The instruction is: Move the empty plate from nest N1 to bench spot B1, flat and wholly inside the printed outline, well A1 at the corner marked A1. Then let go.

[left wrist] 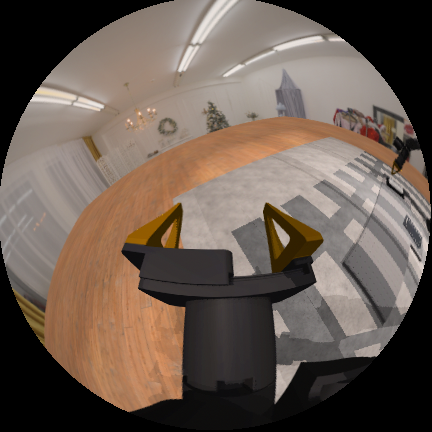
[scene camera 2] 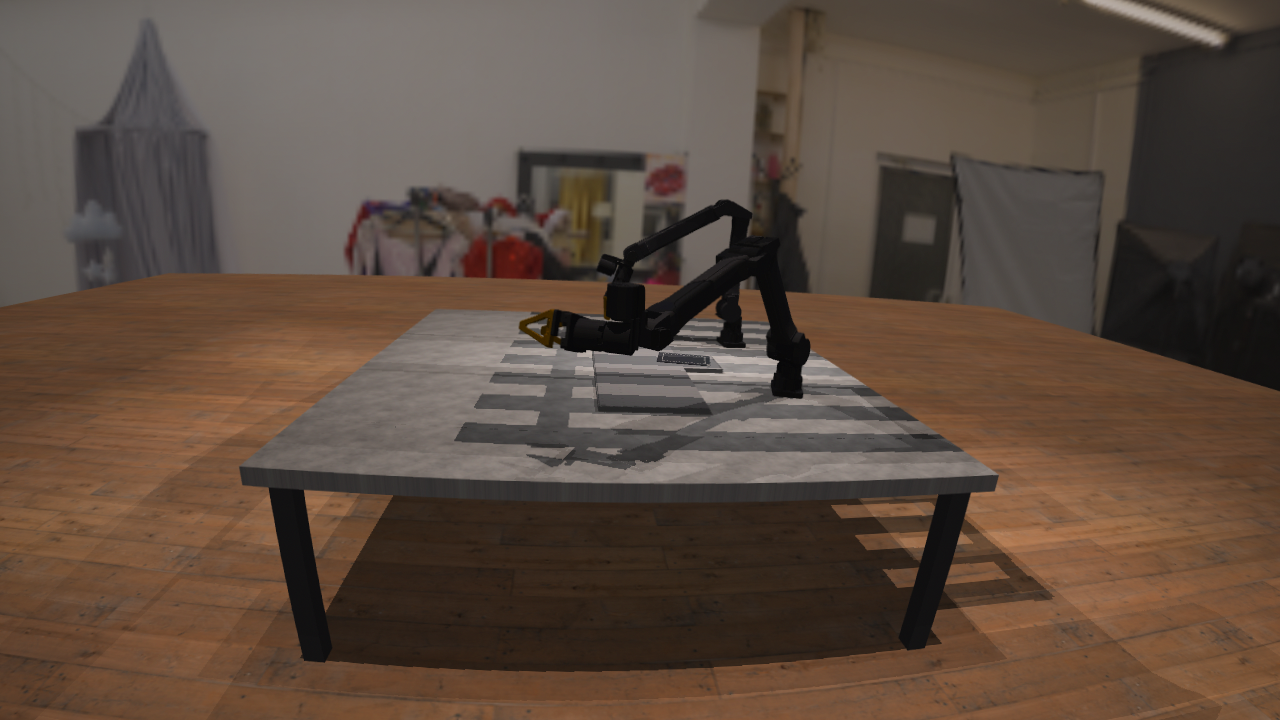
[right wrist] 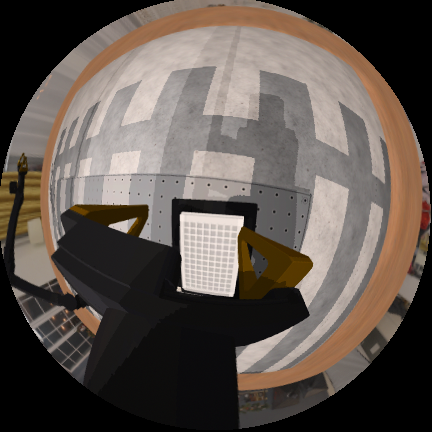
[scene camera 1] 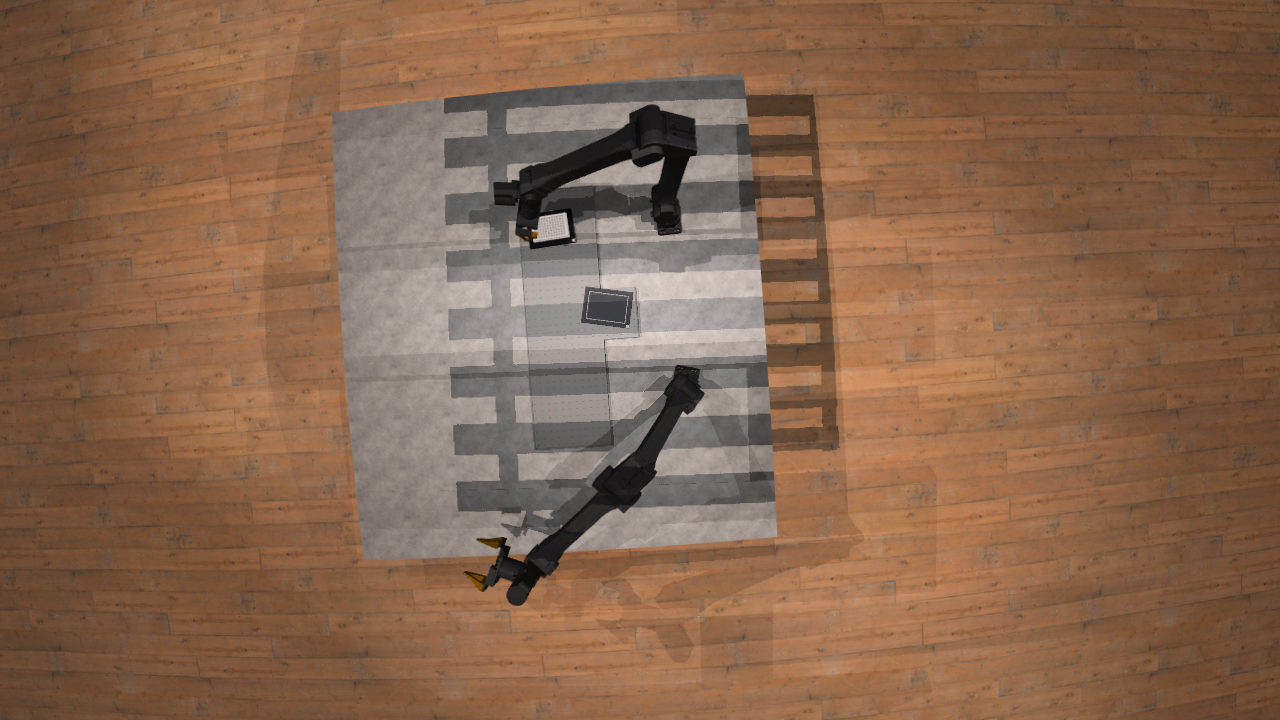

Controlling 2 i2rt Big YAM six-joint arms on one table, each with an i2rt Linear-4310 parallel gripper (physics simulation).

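Seen in the pictures: left gripper, fingertip midpoint: (left wrist: 223, 206) (scene camera 2: 530, 327) (scene camera 1: 470, 555); right gripper, fingertip midpoint: (left wrist: 391, 173) (scene camera 2: 606, 319) (right wrist: 192, 221) (scene camera 1: 528, 228); left arm's base, origin of the base link: (scene camera 2: 786, 391) (scene camera 1: 684, 383); right arm's base, origin of the base link: (scene camera 2: 730, 344) (scene camera 1: 668, 218).
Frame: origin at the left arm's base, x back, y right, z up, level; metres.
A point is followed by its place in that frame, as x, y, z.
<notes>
A white gridded plate (scene camera 1: 553, 226) {-0.554, 0.452, 0.038} (right wrist: 209, 250) {-0.583, 0.444, 0.036} lies flat in a black nest (scene camera 1: 570, 235) (right wrist: 213, 205) on the grey perforated board (scene camera 1: 563, 403) {-0.409, -0.151, 0.013} (right wrist: 282, 213) {-0.668, 0.523, 0.013}. My right gripper (scene camera 1: 527, 235) {-0.625, 0.418, 0.081} (right wrist: 192, 221) {-0.625, 0.418, 0.081} is open and hangs just over the plate's edge, with one finger on each side of it in the right wrist view. Nothing is between its fingers. A dark rectangle with a pale outline (scene camera 1: 606, 307) {-0.322, 0.211, 0.015} (scene camera 2: 685, 359) {-0.313, 0.202, 0.015} (left wrist: 412, 236) lies at the board's middle. My left gripper (scene camera 1: 483, 562) {-0.558, -0.614, 0.253} (scene camera 2: 539, 327) {-0.558, -0.614, 0.253} (left wrist: 223, 206) {-0.558, -0.614, 0.253} is open and empty, out past the table's corner.
The grey table (scene camera 1: 393, 269) {-1.122, 0.207, 0.000} (scene camera 2: 402, 420) {-0.887, -0.553, 0.000} stands on a wooden floor. Striped shadows cross its top. The left arm (scene camera 1: 626, 479) {-0.148, -0.234, 0.427} stretches diagonally over the lower part of the table. The right arm's base (scene camera 1: 666, 219) stands beside the nest.
</notes>
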